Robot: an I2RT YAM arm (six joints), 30 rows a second.
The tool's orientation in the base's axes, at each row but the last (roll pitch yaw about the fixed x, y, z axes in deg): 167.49, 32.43, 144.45; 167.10, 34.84, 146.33; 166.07, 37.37, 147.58; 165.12, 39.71, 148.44; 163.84, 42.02, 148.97; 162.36, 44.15, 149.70; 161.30, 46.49, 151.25; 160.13, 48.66, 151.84; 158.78, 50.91, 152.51; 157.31, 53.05, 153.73; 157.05, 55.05, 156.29; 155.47, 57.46, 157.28; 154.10, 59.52, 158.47
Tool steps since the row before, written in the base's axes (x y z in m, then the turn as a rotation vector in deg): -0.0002, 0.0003, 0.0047, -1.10, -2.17, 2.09; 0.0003, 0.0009, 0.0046, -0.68, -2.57, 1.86; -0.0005, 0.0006, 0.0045, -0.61, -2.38, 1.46; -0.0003, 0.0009, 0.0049, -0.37, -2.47, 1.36; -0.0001, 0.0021, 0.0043, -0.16, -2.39, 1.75; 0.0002, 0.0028, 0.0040, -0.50, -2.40, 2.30; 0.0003, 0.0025, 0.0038, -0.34, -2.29, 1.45; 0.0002, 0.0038, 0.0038, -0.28, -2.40, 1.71; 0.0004, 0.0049, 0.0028, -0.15, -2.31, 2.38; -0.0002, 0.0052, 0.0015, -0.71, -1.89, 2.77; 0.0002, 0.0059, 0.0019, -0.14, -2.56, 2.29; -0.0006, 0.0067, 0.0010, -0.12, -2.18, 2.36; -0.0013, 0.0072, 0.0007, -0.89, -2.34, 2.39
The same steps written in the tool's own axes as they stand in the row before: -0.0022, 0.0010, -0.0040, -1.43, -2.01, -2.05; -0.0024, 0.0018, -0.0036, -1.77, -2.22, -1.57; -0.0021, 0.0012, -0.0039, -1.49, -2.10, -1.24; -0.0026, 0.0017, -0.0039, -1.62, -2.11, -1.00; -0.0020, 0.0028, -0.0033, -1.98, -1.89, -1.14; -0.0019, 0.0035, -0.0028, -2.16, -1.88, -1.76; -0.0021, 0.0033, -0.0024, -1.60, -1.92, -1.09; -0.0018, 0.0045, -0.0023, -1.87, -1.96, -1.20; -0.0010, 0.0054, -0.0014, -2.44, -1.69, -1.49; 0.0003, 0.0053, -0.0009, -2.33, -1.27, -2.16; -0.0003, 0.0062, -0.0005, -2.39, -1.99, -1.46; 0.0008, 0.0067, -0.0004, -2.38, -1.60, -1.45; 0.0014, 0.0072, -0.0006, -2.08, -1.73, -2.16
